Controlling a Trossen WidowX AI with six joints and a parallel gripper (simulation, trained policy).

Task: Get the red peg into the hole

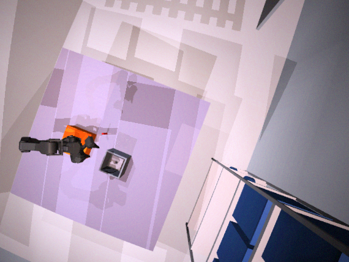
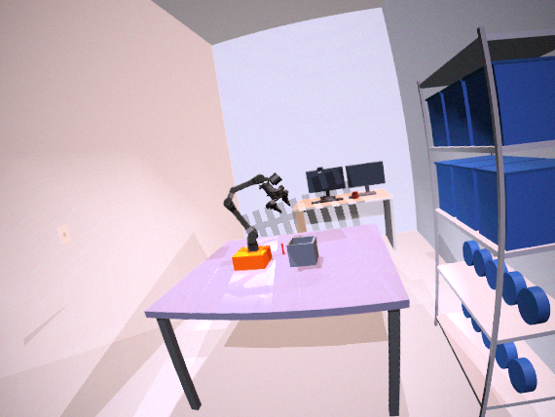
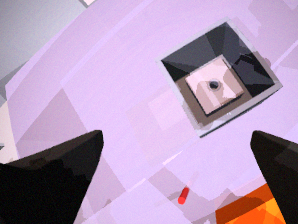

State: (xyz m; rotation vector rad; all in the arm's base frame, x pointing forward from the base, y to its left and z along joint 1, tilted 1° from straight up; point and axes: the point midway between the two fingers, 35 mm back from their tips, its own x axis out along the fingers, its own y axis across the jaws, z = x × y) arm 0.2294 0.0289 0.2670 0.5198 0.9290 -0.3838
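Now: the red peg 280 mm below my gripper tip, 90 mm to the left of it and 80 mm behind it. From my gripper tip the other things lie so: pale plate (280 mm below, 90 mm to the right, 80 mm ahead).
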